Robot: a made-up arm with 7 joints.
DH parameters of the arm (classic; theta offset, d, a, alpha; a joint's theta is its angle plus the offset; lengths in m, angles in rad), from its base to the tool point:
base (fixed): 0 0 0 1.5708
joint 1: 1.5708 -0.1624 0 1.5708
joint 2: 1.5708 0 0 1.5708
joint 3: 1.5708 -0.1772 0 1.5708
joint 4: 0 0 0 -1.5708
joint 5: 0 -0.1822 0 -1.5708
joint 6: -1.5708 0 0 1.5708
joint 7: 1.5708 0 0 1.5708
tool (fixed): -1.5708 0 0 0
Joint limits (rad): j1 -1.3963..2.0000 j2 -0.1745..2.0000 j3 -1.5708..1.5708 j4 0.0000..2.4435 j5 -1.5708..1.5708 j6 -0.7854..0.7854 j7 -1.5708..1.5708
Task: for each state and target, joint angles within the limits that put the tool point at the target. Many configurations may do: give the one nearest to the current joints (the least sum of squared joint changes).
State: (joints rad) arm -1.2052 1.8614 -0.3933 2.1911 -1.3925 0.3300 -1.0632
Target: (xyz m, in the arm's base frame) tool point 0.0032 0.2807 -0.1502
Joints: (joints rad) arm -1.2497 1.8937 -0.5064 2.0198 -1.3925 0.3300 -1.0632
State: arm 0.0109 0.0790 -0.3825 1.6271 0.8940 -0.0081 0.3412
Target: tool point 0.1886 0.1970 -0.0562
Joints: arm 0.2545 0.3247 0.0017 1.9628 0.8940 -0.0081 0.3412
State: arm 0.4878 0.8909 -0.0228 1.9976 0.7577 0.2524 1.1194
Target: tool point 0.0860 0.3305 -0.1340
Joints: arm -0.4740 0.4592 0.6969 1.7418 0.7577 0.2524 1.1194
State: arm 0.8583 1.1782 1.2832 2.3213 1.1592 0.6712 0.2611
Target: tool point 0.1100 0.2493 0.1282
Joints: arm 0.1458 1.6632 0.6767 2.0281 1.1592 0.6712 0.2611
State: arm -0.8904 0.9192 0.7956 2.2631 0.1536 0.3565 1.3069
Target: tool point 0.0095 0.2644 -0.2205
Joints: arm -0.8933 0.4381 0.2045 1.6558 0.1536 0.3565 1.3069
